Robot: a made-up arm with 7 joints. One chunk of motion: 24 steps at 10 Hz.
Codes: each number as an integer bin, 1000 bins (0 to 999) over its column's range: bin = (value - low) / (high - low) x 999, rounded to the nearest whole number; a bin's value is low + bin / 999 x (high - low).
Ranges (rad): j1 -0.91..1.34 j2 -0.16..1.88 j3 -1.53..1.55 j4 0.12..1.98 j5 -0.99..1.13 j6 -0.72..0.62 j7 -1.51..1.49
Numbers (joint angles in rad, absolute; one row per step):
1: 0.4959 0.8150 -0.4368 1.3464 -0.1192 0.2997 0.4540
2: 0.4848 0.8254 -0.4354 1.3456 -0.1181 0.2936 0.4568
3: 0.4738 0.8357 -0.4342 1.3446 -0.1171 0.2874 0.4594
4: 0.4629 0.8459 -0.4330 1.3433 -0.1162 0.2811 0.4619
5: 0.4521 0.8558 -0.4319 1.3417 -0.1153 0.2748 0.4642
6: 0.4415 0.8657 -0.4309 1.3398 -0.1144 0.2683 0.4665
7: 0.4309 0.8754 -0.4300 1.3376 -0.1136 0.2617 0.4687
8: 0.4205 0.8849 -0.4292 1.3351 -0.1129 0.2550 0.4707
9: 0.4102 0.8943 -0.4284 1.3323 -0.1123 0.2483 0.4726
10: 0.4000 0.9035 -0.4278 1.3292 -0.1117 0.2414 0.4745
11: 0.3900 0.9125 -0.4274 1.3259 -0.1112 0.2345 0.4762
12: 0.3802 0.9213 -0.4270 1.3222 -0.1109 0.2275 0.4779
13: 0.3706 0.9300 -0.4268 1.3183 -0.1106 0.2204 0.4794
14: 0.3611 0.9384 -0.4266 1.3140 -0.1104 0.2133 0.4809
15: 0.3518 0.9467 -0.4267 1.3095 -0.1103 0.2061 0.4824
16: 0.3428 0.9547 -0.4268 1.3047 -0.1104 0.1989 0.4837
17: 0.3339 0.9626 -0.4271 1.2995 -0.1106 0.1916 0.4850
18: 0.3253 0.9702 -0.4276 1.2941 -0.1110 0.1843 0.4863
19: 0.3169 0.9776 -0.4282 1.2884 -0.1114 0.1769 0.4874
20: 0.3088 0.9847 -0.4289 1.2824 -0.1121 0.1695 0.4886
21: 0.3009 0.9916 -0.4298 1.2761 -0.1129 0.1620 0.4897
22: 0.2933 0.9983 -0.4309 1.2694 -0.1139 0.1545 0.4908
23: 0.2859 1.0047 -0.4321 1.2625 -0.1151 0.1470 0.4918
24: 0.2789 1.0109 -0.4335 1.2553 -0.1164 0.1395 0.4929
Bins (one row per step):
1: 624 477 355 659 410 760 654
2: 619 483 355 658 411 756 655
3: 614 488 355 658 411 751 656
4: 610 493 356 657 412 746 657
5: 605 497 356 656 412 742 657
6: 600 502 356 655 413 737 658
7: 595 507 357 654 413 732 659
8: 591 512 357 653 413 727 660
9: 586 516 357 651 414 722 660
10: 582 521 357 649 414 717 661
11: 577 525 358 648 414 712 661
12: 573 530 358 646 414 706 662
13: 569 534 358 644 414 701 662
14: 564 538 358 641 414 696 663
15: 560 542 358 639 415 690 663
16: 556 546 358 636 414 685 664
17: 552 550 358 634 414 680 664
18: 548 553 358 631 414 674 665
19: 545 557 357 628 414 669 665
20: 541 561 357 624 414 663 666
21: 538 564 357 621 413 658 666
22: 534 567 356 617 413 652 666
23: 531 570 356 614 412 646 667
24: 528 573 356 610 412 641 667

